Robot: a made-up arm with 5 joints. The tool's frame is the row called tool.
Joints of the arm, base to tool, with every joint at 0 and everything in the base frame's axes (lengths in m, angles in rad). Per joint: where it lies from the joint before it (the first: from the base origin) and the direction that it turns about. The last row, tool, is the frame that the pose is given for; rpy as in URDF.
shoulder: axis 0 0 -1 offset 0.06 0 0.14
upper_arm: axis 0 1 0 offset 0.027 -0.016 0.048
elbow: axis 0 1 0 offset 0.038 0 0.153
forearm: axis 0 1 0 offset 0.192 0 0.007
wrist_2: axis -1 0 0 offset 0.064 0.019 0
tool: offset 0 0 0 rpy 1.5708 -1.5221 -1.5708
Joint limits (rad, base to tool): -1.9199..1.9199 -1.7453..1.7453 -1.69..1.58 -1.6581..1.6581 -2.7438..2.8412
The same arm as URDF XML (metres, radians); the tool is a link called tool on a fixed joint. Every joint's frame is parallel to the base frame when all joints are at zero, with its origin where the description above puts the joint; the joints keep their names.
<robot name="arm">
  <joint name="tool_joint" type="fixed">
    <parent link="link5"/>
    <child link="tool"/>
    <origin xyz="0 0 0" rpy="1.5708 -1.5221 -1.5708"/>
  </joint>
  <joint name="wrist_2" type="revolute">
    <parent link="link4"/>
    <child link="link5"/>
    <origin xyz="0.064 0.019 0"/>
    <axis xyz="-1 0 0"/>
    <limit lower="-2.7438" upper="2.8412"/>
  </joint>
  <joint name="forearm" type="revolute">
    <parent link="link3"/>
    <child link="link4"/>
    <origin xyz="0.192 0 0.007"/>
    <axis xyz="0 1 0"/>
    <limit lower="-1.6581" upper="1.6581"/>
  </joint>
  <joint name="elbow" type="revolute">
    <parent link="link2"/>
    <child link="link3"/>
    <origin xyz="0.038 0 0.153"/>
    <axis xyz="0 1 0"/>
    <limit lower="-1.69" upper="1.58"/>
  </joint>
  <joint name="upper_arm" type="revolute">
    <parent link="link1"/>
    <child link="link2"/>
    <origin xyz="0.027 -0.016 0.048"/>
    <axis xyz="0 1 0"/>
    <limit lower="-1.7453" upper="1.7453"/>
  </joint>
  <joint name="shoulder" type="revolute">
    <parent link="base"/>
    <child link="link1"/>
    <origin xyz="0.06 0 0.14"/>
    <axis xyz="0 0 -1"/>
    <limit lower="-1.9199" upper="1.9199"/>
  </joint>
  <link name="base"/>
  <link name="link1"/>
  <link name="link2"/>
  <link name="link3"/>
  <link name="link4"/>
  <link name="link5"/>
  <link name="tool"/>
</robot>

